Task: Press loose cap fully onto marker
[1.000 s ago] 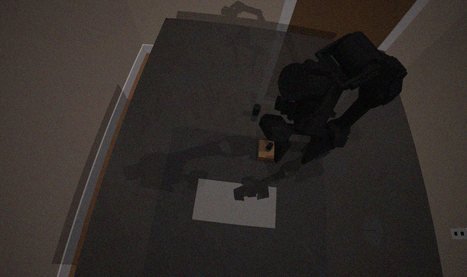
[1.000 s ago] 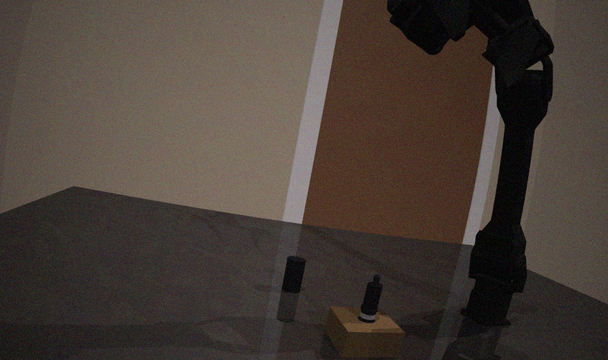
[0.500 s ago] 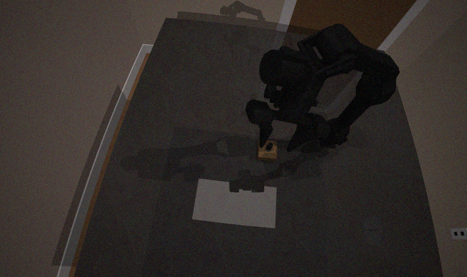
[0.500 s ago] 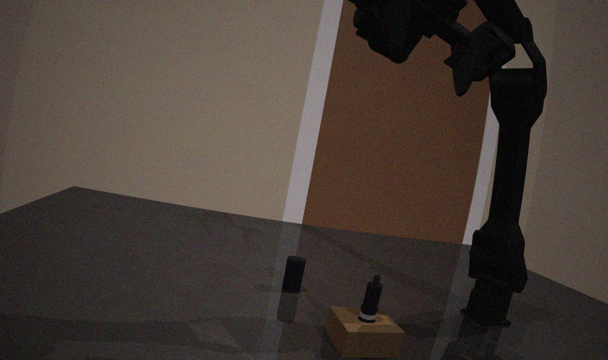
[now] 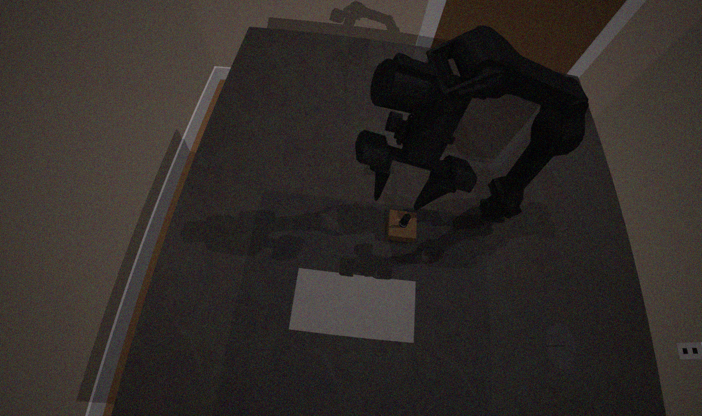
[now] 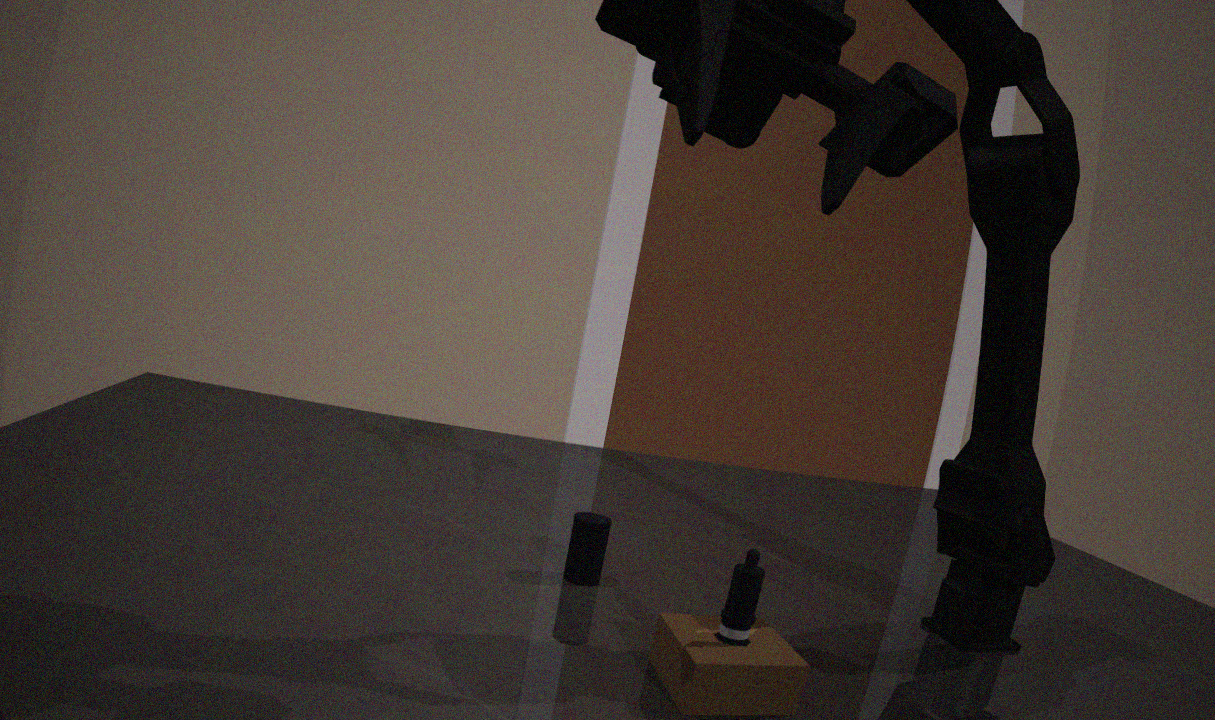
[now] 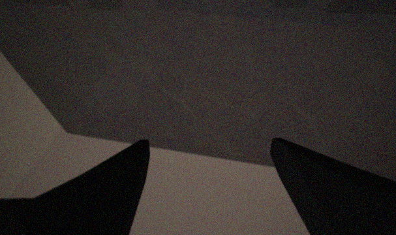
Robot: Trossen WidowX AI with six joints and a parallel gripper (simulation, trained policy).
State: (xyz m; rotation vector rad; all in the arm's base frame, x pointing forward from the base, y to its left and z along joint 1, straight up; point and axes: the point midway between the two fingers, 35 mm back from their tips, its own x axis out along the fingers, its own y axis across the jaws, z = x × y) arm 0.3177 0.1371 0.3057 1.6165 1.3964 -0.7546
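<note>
Now: the dark cap 25 cm below my gripper tip, 24 cm to the right of it and 1 cm behind it. From my gripper tip the other things lie so: tan holder block 26 cm below, 7 cm to the right, 6 cm behind.
</note>
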